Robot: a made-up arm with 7 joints.
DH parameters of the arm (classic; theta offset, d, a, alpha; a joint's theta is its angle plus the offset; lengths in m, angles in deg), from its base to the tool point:
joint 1: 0 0.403 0 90
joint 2: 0 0.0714 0 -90
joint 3: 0 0.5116 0.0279 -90
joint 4: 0 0.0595 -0.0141 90
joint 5: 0 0.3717 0 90
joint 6: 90 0.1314 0.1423 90
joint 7: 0 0.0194 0 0
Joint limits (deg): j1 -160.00..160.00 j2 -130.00..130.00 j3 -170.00..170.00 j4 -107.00..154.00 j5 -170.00..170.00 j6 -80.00..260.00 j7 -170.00..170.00
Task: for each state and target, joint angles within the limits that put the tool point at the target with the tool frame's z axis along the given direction. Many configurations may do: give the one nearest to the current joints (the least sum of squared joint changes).
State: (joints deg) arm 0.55 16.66 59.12 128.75 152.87 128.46 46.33
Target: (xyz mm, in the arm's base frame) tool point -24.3 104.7 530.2 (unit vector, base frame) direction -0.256 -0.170 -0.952
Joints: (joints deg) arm 43.96 -31.76 34.56 147.91 163.70 109.32 46.33
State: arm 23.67 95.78 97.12 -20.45 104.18 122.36 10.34
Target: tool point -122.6 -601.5 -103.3 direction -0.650 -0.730 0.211
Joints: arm 64.40 126.87 106.52 -47.08 122.30 157.18 10.34
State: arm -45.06 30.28 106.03 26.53 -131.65 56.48 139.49
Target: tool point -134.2 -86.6 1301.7 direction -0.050 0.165 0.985
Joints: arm -12.31 -8.52 98.00 4.02 -118.79 103.58 139.49
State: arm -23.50 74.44 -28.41 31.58 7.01 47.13 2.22
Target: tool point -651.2 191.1 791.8 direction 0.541 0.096 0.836
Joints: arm -32.84 101.45 -2.96 85.27 33.68 42.09 2.22
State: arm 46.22 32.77 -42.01 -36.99 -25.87 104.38 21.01
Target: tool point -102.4 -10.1 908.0 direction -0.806 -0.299 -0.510
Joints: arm 68.19 -18.77 -51.25 -74.79 -6.86 147.64 21.01
